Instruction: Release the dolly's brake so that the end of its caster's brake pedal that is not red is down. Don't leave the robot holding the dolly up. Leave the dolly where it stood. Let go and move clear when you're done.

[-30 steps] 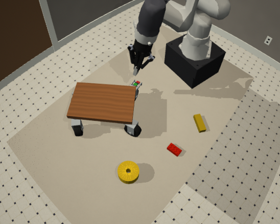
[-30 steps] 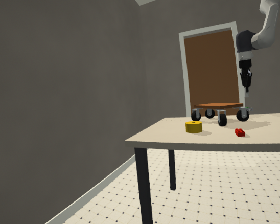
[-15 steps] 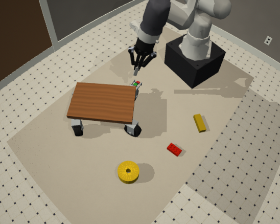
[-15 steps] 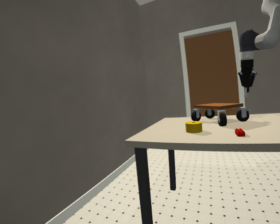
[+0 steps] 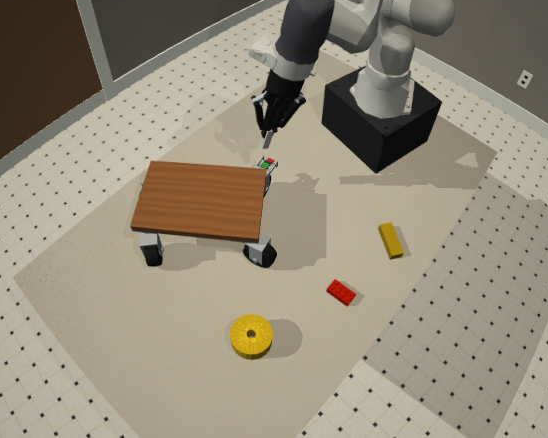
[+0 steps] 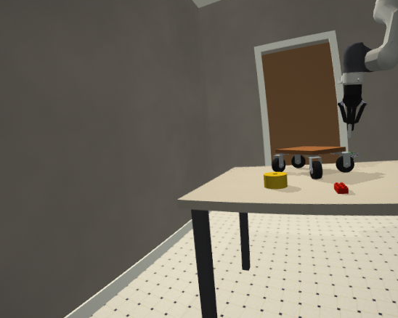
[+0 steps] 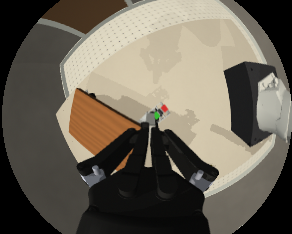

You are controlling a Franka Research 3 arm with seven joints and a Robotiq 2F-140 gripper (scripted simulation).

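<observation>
My gripper is now 10 mm past the brake pedal and 120 mm above it. From my hand the other things lie so: yellow spool (400 mm ahead, 190 mm to the left, 170 mm below); red brick (190 mm ahead, 320 mm to the left, 180 mm below).
</observation>
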